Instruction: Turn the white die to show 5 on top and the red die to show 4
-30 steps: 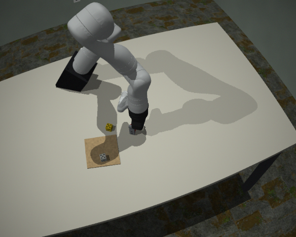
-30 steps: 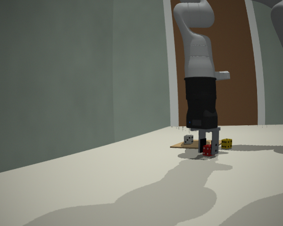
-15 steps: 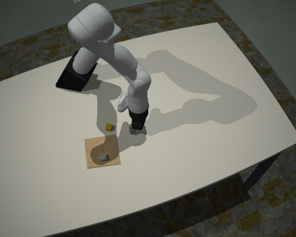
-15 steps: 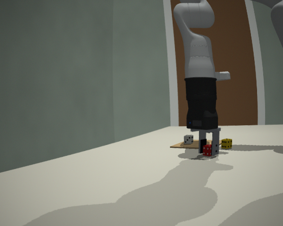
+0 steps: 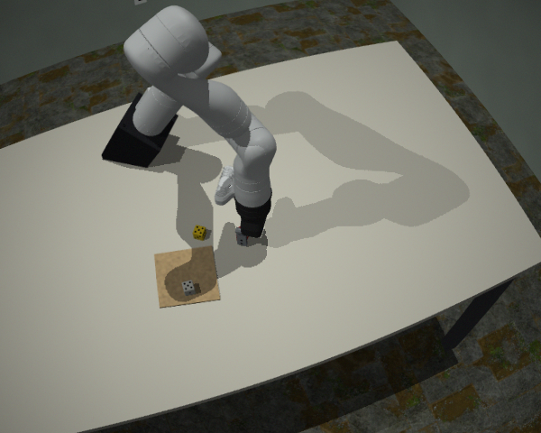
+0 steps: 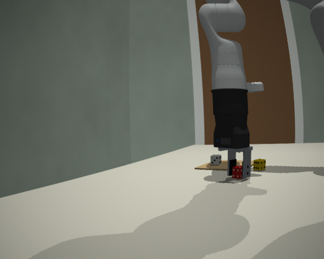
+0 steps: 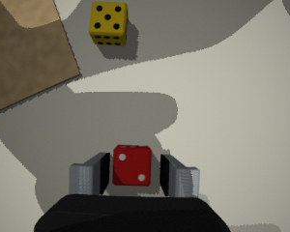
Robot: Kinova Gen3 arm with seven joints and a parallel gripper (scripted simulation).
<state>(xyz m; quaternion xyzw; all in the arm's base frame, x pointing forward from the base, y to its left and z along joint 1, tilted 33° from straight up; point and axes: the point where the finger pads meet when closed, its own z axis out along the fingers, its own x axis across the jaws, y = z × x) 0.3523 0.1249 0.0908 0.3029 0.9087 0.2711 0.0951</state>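
The red die is 1 cm below my hand. Also, from my hand: white die 16 cm to the right, 10 cm ahead, 1 cm below; brown mat 16 cm to the right, 6 cm ahead, 2 cm below; yellow die 10 cm to the right, 4 cm behind, 1 cm below.
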